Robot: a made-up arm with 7 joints.
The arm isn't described. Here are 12 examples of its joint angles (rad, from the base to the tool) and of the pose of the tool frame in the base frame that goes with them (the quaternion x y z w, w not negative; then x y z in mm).
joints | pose
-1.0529 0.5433 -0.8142 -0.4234 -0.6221 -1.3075 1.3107 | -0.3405 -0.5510 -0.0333 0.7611 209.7 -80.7 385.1
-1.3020 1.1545 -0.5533 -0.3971 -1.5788 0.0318 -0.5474 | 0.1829 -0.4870 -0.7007 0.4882 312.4 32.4 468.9
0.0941 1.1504 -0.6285 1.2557 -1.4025 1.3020 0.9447 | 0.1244 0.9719 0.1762 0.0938 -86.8 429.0 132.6
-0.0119 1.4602 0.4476 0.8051 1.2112 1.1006 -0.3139 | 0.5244 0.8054 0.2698 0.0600 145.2 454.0 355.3
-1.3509 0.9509 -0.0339 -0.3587 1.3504 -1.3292 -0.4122 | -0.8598 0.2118 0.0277 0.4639 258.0 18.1 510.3
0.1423 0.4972 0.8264 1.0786 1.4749 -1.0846 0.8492 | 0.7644 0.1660 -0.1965 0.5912 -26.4 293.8 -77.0
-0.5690 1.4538 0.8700 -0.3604 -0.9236 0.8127 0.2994 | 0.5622 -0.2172 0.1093 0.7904 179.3 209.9 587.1
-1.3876 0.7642 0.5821 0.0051 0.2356 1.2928 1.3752 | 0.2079 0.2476 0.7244 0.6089 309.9 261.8 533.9
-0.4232 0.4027 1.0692 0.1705 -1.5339 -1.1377 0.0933 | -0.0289 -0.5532 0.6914 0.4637 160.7 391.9 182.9
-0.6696 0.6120 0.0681 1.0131 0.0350 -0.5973 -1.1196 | 0.4407 -0.0616 -0.6527 0.6131 327.6 284.0 101.8
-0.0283 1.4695 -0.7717 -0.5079 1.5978 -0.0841 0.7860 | -0.7884 0.5348 0.2994 0.0535 138.2 129.6 90.4
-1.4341 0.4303 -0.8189 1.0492 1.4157 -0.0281 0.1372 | -0.9845 0.0529 0.1617 0.0426 477.5 33.4 223.4
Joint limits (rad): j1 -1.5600..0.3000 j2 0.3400..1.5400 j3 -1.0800..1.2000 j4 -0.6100..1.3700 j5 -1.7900..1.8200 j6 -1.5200..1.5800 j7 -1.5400..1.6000
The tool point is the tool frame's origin. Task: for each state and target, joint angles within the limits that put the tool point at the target. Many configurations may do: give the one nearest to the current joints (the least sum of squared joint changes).
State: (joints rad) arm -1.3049 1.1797 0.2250 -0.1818 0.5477 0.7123 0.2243
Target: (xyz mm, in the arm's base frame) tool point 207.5 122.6 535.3
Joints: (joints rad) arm -0.9863 1.1083 0.2704 -0.6100 0.6851 0.8934 -0.0508
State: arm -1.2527 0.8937 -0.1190 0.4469 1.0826 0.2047 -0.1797
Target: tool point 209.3 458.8 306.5
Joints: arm -0.6303 1.3817 -0.1463 1.0738 1.0714 0.4578 -0.2325
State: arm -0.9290 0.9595 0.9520 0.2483 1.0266 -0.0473 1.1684
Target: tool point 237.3 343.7 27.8
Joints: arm -0.3600 0.3612 0.9289 0.6204 1.0400 0.0232 1.1114
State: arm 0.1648 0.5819 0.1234 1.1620 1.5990 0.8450 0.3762
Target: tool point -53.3 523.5 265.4
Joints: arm 0.3000 1.3391 0.1924 1.3203 1.5712 0.4835 0.7352
